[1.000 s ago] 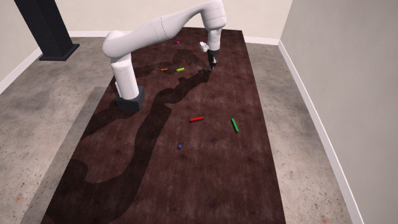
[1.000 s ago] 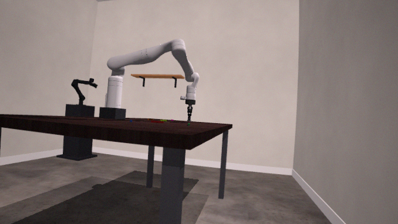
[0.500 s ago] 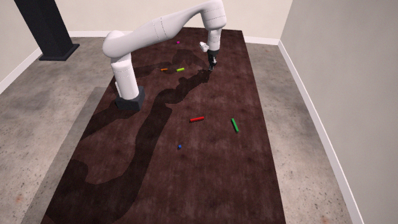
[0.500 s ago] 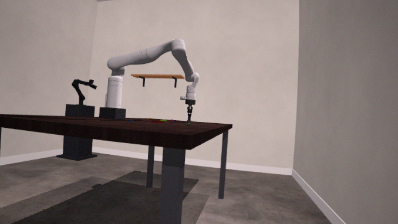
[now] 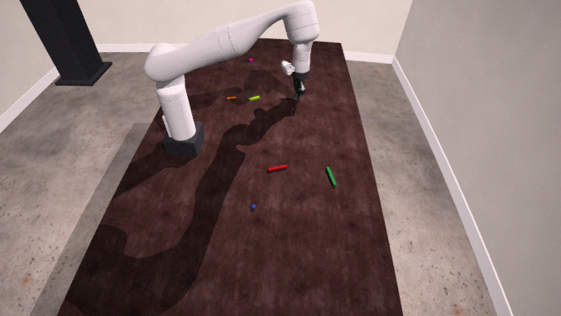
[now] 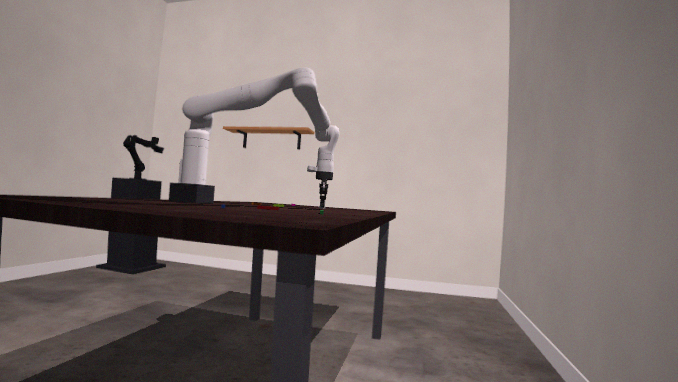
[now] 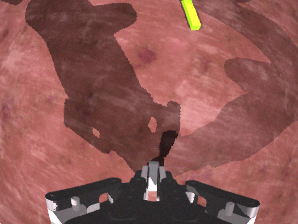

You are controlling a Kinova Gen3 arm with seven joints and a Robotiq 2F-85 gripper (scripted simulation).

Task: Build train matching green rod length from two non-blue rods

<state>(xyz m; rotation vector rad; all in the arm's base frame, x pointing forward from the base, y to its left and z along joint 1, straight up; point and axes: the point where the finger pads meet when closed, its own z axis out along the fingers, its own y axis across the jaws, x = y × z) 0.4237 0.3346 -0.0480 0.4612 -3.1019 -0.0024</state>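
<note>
My gripper is now 10 mm above the grey rod. Round my hand: lime rod (200 mm behind, 20 mm to the right, 20 mm below); orange rod (300 mm behind, 30 mm to the right, 20 mm below); red rod (420 mm to the right, 70 mm behind, 20 mm below).
</note>
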